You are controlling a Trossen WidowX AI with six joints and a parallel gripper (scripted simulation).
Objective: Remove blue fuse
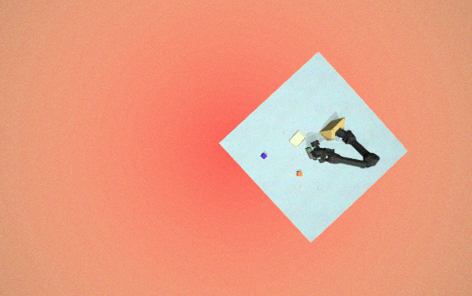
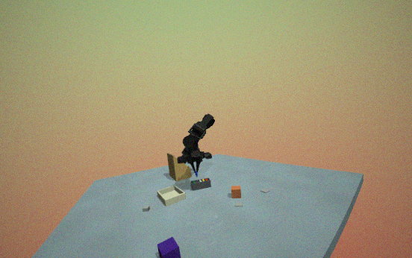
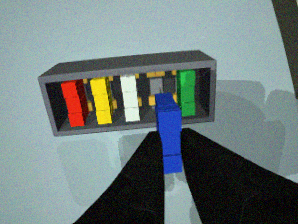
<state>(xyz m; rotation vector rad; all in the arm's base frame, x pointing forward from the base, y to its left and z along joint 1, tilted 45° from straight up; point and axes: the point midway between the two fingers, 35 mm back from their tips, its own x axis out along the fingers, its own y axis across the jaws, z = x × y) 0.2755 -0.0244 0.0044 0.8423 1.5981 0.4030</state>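
My gripper tip is 1 cm short of the cream tray, 16 cm to the left of it and 9 cm above it. From my gripper tip the other things lie so: blue fuse 1 cm below; white fuse 1 cm ahead, 2 cm to the left, 6 cm below; green fuse 1 cm behind, 2 cm to the right, 6 cm below.
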